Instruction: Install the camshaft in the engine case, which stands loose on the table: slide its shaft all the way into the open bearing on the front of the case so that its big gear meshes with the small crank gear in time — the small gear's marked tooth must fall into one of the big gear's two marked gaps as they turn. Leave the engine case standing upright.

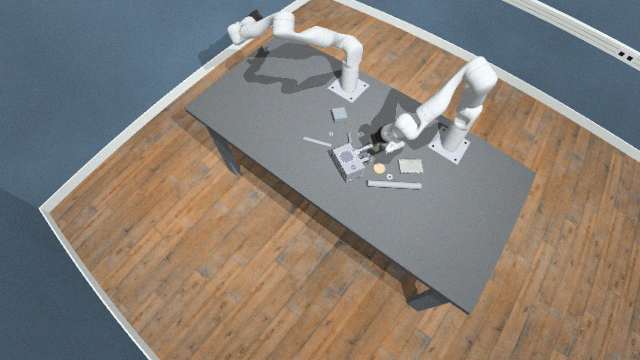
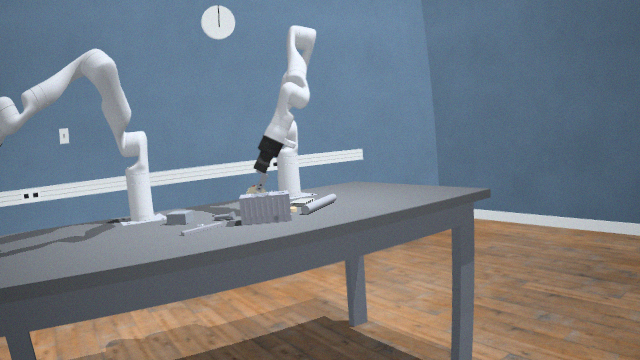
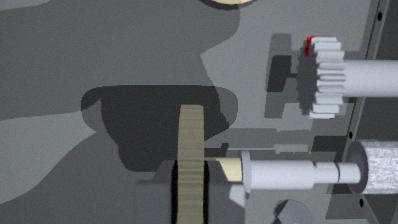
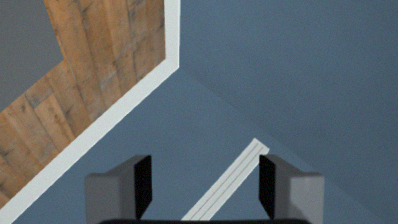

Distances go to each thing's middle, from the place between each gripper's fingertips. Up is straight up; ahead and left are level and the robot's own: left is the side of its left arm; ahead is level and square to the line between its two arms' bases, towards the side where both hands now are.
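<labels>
I find my left gripper (image 2: 258, 190) 1 cm to the right of the crank gear (image 3: 320, 79), 7 cm short of it and 3 cm above it.
Counted from my right hand, the crank gear is 970 mm to the left, 290 mm ahead and 230 mm below.
</labels>
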